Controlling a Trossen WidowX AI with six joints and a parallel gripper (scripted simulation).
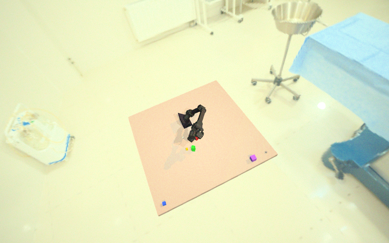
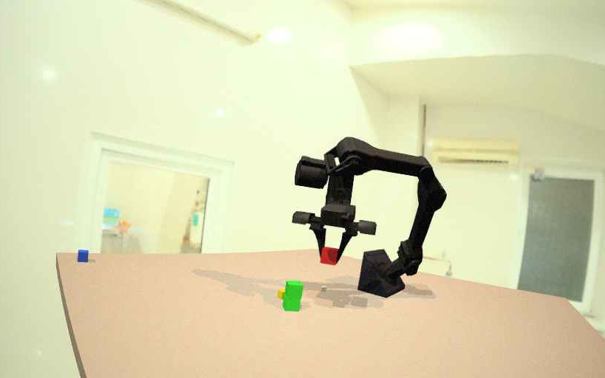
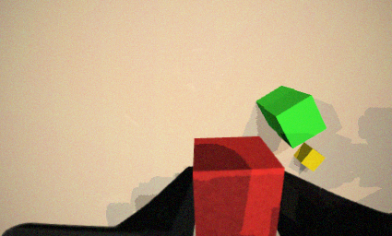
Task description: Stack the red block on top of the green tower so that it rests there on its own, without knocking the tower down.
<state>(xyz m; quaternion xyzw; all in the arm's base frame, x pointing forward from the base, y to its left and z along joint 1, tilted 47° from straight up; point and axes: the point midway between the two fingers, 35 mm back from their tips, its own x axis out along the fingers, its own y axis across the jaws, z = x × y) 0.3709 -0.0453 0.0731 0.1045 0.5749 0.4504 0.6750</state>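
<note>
My gripper tip is 130 mm to the left of the small yellow block, 130 mm above it and 10 mm short of it. The rest, counted from my gripper tip: purple block (460 mm to the left, 370 mm ahead, 110 mm below); then tiny white block (150 mm behind, 130 mm to the right, 130 mm below); then red block (10 mm above).
</note>
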